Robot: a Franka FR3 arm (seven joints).
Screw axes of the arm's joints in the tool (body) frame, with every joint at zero. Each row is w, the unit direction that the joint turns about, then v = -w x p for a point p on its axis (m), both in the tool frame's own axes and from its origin. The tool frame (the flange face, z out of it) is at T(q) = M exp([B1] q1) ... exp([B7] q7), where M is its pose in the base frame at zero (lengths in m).
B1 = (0, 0, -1, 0, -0.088, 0)
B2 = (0, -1, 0, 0.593, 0, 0.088)
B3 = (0, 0, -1, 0, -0.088, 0)
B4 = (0, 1, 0, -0.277, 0, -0.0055)
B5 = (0, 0, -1, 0, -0.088, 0)
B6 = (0, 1, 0, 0.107, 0, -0.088)
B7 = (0, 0, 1, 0, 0, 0)
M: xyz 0.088 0 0.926 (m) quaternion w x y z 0 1 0 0
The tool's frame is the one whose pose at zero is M.
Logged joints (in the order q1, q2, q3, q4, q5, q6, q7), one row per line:
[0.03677 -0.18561 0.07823 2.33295 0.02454 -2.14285 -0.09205]
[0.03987 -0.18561 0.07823 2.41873 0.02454 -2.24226 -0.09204]
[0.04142 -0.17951 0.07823 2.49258 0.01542 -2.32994 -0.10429]
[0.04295 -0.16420 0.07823 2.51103 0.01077 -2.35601 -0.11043]
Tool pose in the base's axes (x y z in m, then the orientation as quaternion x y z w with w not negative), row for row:
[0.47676 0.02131 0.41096 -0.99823 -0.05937 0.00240 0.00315]
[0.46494 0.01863 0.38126 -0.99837 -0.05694 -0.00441 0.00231]
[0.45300 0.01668 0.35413 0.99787 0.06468 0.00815 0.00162]
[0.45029 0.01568 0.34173 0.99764 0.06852 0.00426 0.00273]
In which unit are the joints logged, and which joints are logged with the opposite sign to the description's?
The joints are logged in radians. Opposite sign: q1, q4, q6.
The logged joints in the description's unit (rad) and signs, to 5 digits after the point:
[-0.03677 -0.18561 0.07823 -2.33295 0.02454 2.14285 -0.09205]
[-0.03987 -0.18561 0.07823 -2.41873 0.02454 2.24226 -0.09204]
[-0.04142 -0.17951 0.07823 -2.49258 0.01542 2.32994 -0.10429]
[-0.04295 -0.16420 0.07823 -2.51103 0.01077 2.35601 -0.11043]

